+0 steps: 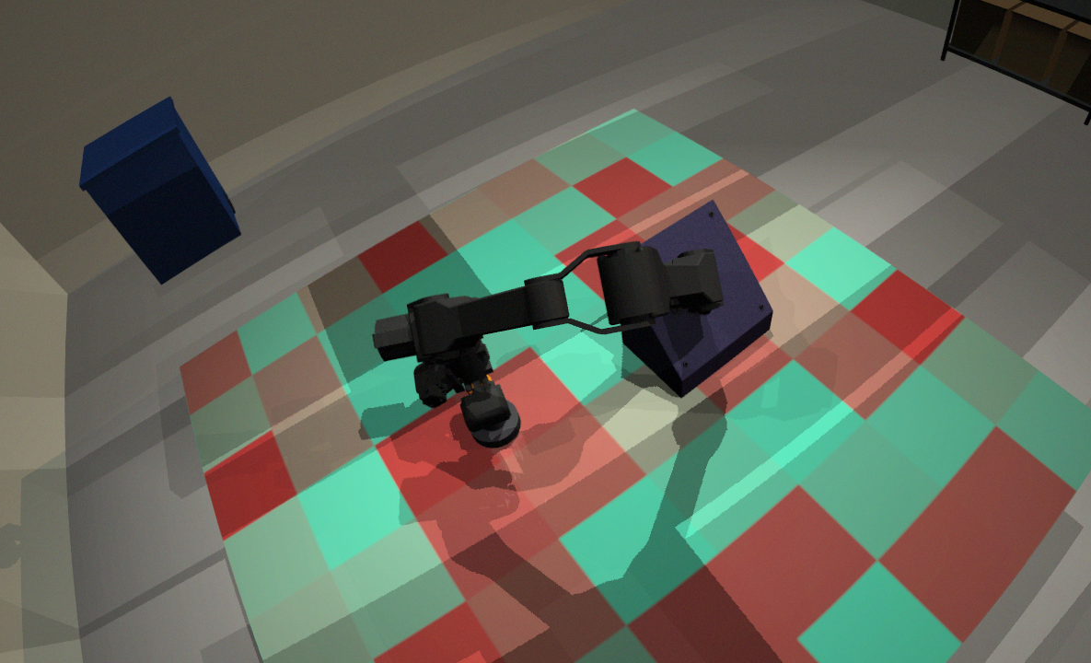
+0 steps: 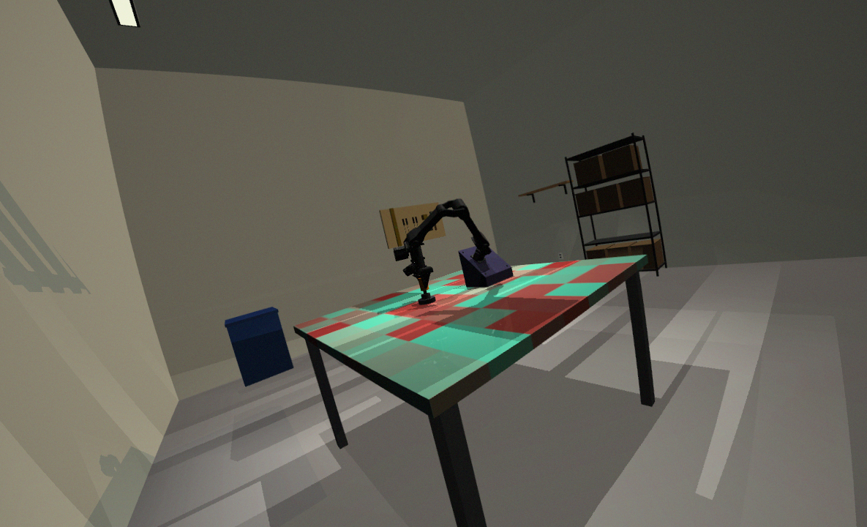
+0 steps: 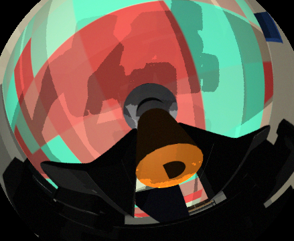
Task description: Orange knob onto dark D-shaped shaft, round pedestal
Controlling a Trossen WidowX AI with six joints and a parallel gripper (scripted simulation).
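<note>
Now: gripper tip 20 mm below the orange knob. Also, from my gripper tip: round dark pedestal 40 mm below.
</note>
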